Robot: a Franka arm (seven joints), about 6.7 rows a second.
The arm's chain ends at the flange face. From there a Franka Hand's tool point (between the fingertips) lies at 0.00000 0.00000 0.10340 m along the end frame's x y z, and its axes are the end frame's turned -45 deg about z.
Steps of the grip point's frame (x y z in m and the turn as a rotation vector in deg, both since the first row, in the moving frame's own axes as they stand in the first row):
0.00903, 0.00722, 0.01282, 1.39, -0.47, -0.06
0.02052, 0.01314, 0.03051, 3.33, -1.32, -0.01
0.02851, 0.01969, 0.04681, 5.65, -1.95, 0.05
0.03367, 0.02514, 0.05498, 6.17, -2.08, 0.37
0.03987, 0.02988, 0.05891, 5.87, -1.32, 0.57
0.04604, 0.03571, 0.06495, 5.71, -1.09, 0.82
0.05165, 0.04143, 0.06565, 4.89, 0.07, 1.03
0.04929, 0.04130, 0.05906, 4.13, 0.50, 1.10
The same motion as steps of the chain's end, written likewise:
0.01386, -0.00011, 0.01285, 0.65, -1.32, -0.06
0.02973, -0.00266, 0.03071, 1.42, -3.29, -0.01
0.04376, -0.00152, 0.04737, 2.62, -5.37, 0.05
0.05207, -0.00079, 0.05565, 2.89, -5.83, 0.37
0.05845, -0.00122, 0.05948, 3.22, -5.08, 0.57
0.06643, -0.00136, 0.06548, 3.27, -4.81, 0.82
0.07190, -0.00085, 0.06603, 3.51, -3.41, 1.03
0.06863, 0.00030, 0.05933, 3.27, -2.57, 1.10

